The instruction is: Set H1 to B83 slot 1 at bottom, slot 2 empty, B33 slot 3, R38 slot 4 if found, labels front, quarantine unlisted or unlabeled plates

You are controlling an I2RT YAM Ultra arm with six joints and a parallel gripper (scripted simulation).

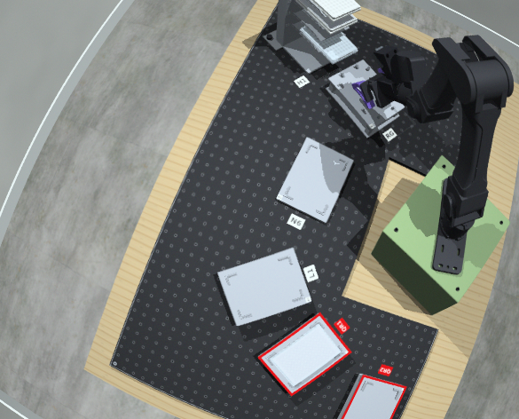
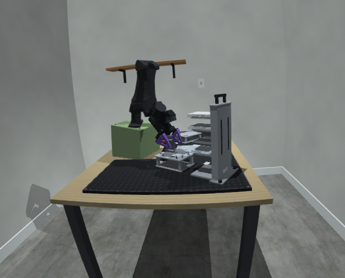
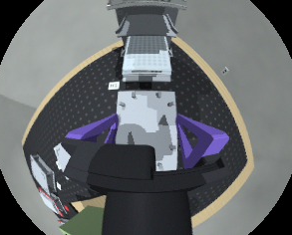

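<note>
Right now the regrip nest RG is 5 cm below my hand, 1 cm to the left of it and 1 cm behind it. The rest, counted from my hand: plate hotel H1 (19 cm ahead, 16 cm to the right, 5 cm above); then landing nest L1 (51 cm to the left, 12 cm ahead, 6 cm below); then recovery nest N6 (24 cm to the left, 10 cm below, 7 cm ahead).
</note>
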